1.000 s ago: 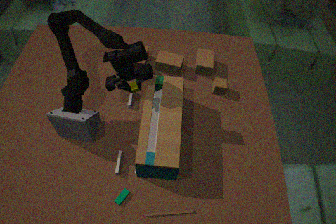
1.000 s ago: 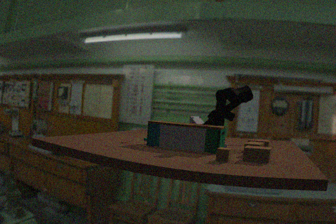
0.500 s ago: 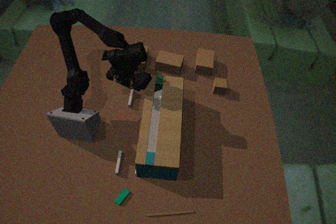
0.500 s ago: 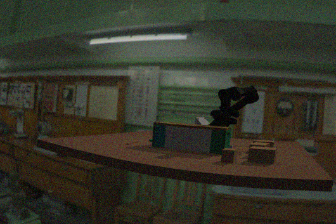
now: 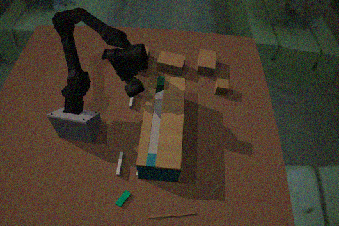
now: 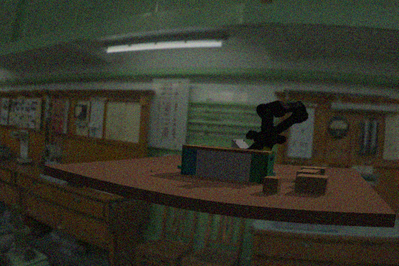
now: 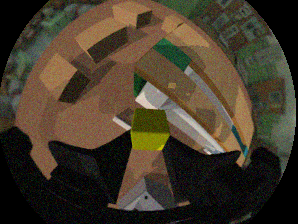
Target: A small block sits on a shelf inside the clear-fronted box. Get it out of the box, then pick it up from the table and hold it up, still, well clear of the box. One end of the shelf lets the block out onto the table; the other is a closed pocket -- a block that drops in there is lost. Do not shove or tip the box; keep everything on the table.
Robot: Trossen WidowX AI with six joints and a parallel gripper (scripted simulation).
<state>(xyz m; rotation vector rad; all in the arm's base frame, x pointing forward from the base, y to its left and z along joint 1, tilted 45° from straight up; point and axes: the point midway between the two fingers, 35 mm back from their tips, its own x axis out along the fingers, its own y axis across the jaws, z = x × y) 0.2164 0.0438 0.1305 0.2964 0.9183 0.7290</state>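
My gripper tip is now 1 cm short of the yellow block, 1 cm to the right of it and 1 cm below it. From my gripper tip the other things lie so: thin stick: 17 cm ahead, 46 cm to the right, 10 cm below; green tile: 41 cm to the right, 10 cm below; long box: 8 cm ahead, 13 cm to the right, 4 cm below.
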